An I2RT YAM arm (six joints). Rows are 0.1 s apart.
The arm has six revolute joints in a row. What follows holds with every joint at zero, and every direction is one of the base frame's.
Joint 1 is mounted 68 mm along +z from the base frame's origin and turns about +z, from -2.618 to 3.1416 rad.
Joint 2 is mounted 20 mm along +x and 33.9 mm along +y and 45.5 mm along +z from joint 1 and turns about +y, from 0 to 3.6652 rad.
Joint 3 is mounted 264 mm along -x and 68.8 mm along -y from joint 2 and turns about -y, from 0 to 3.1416 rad.
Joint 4 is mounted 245 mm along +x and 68.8 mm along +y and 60 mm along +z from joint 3 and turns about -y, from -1.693 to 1.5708 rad.
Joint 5 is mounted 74 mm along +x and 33.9 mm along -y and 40.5 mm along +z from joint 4 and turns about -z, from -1.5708 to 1.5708 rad.
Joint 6 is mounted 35.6 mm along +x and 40.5 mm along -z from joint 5 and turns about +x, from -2.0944 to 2.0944 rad.
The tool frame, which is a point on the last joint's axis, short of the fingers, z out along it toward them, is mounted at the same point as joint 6; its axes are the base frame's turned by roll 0, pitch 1.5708 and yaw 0 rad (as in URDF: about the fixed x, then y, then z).
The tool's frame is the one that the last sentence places.
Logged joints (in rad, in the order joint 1, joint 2, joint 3, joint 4, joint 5, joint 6), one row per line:
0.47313, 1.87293, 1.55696, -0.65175, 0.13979, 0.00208
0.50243, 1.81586, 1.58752, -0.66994, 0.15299, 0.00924
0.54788, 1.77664, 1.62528, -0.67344, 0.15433, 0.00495
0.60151, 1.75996, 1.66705, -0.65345, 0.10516, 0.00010
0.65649, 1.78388, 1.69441, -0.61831, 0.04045, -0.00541
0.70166, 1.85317, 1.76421, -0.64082, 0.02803, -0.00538
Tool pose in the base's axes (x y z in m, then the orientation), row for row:
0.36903, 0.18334, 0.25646, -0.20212, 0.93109, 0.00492, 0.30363
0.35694, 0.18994, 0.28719, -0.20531, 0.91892, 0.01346, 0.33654
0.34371, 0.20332, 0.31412, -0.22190, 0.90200, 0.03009, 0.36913
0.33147, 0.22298, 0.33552, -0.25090, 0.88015, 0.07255, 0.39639
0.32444, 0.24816, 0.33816, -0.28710, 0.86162, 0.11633, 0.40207
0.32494, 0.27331, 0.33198, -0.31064, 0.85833, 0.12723, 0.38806
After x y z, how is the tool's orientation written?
As a quaternion, x y z w.
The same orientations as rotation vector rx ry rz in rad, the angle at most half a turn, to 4 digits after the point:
-0.5356, 2.4671, 0.0130
-0.5353, 2.3958, 0.0351
-0.5696, 2.3152, 0.0772
-0.6358, 2.2303, 0.1838
-0.7256, 2.1776, 0.2940
-0.7902, 2.1835, 0.3237

